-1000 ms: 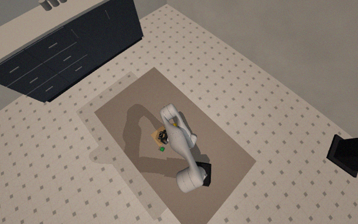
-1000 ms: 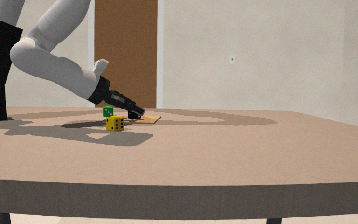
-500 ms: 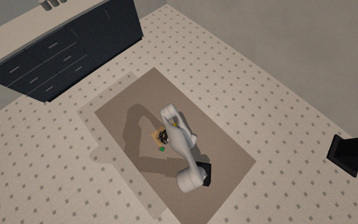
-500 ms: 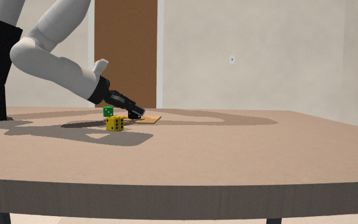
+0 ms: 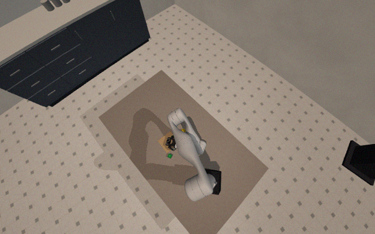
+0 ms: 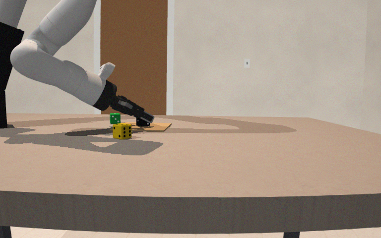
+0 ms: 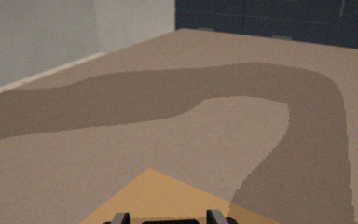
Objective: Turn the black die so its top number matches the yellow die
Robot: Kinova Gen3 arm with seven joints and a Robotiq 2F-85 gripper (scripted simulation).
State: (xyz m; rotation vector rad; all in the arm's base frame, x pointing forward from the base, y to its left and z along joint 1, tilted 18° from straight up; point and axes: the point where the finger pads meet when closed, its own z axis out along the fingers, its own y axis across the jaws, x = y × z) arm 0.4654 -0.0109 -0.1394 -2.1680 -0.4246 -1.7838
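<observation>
Right now my hand is 10 mm above the black die. Also, from my hand: green die 90 mm behind, 80 mm to the left, 10 mm below; yellow die 40 mm behind, 160 mm to the right, 10 mm below; mat 30 mm below.
</observation>
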